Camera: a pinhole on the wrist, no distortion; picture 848 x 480 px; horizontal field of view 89.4 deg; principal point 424.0 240.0 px. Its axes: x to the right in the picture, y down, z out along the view. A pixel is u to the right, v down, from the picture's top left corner.
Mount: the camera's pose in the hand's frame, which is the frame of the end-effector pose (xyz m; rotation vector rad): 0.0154 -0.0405 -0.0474 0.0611 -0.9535 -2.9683
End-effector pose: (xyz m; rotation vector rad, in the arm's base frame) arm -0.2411 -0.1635 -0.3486 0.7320 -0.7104 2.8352
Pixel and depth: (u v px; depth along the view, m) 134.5 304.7 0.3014
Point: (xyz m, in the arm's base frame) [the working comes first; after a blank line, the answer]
In the camera's frame: -0.2036 0.0455 0.3014

-0.3479 -0.3633 -0.1141
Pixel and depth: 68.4 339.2 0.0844
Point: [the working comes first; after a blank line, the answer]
In the camera's frame: -0.0700 0.0195 0.0844

-0.2968 -0.1750 -0.2801
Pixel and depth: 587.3 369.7 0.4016
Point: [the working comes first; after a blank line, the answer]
In the camera's frame: 0.1531 0.1216 0.4016

0.0194 -0.4061 -0.1937
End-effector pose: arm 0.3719 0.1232 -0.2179 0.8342 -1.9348 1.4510
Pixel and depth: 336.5 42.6 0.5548
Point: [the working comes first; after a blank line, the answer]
In the camera's frame: -0.1133 -0.2556 0.5548

-0.0905 -0.0341 -0.5042
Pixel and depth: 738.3 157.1 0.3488
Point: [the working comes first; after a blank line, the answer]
In the camera's frame: 0.2559 -0.0675 0.3488

0.3618 0.0213 -0.5845
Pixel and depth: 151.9 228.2 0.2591
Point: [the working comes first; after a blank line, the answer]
In the camera's frame: -0.1645 -0.0071 0.2591

0.1587 -0.0326 -0.2047
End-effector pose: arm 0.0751 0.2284 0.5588 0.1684 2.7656 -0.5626
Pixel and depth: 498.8 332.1 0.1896
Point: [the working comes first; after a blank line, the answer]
In the camera's frame: 0.0331 0.0408 0.1896

0.1417 0.2081 0.4413
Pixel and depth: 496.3 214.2 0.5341
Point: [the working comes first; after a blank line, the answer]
In the camera's frame: 0.0901 -0.0322 0.5341

0.3216 0.3464 0.1661
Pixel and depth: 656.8 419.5 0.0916
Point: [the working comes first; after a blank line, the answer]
In the camera's frame: 0.0498 0.0384 0.0916

0.1208 0.1889 0.5366
